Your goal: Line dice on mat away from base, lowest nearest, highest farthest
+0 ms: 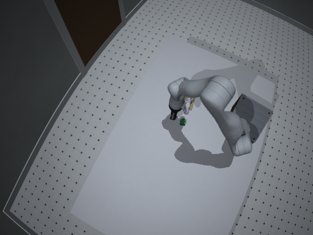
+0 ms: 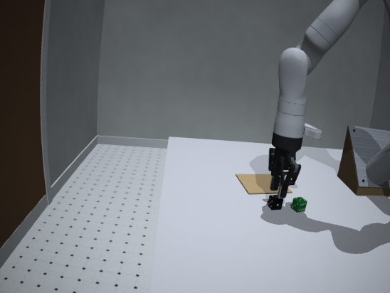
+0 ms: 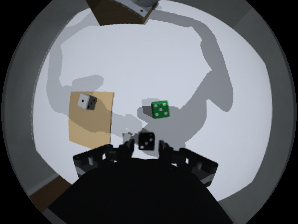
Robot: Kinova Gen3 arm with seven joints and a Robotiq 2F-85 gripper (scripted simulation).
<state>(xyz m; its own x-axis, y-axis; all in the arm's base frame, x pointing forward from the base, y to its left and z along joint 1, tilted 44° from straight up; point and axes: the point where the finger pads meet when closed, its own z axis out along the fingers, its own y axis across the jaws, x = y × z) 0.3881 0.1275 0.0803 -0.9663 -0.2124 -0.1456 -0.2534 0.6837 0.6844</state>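
Right now my hand is 40 mm above the black die. From my hand the other things lie so: green die 70 mm behind, 40 mm below, 10 mm to the left; white die 150 mm to the right, 40 mm below, 40 mm behind; tan mat 150 mm to the right, 50 mm below, 10 mm ahead.
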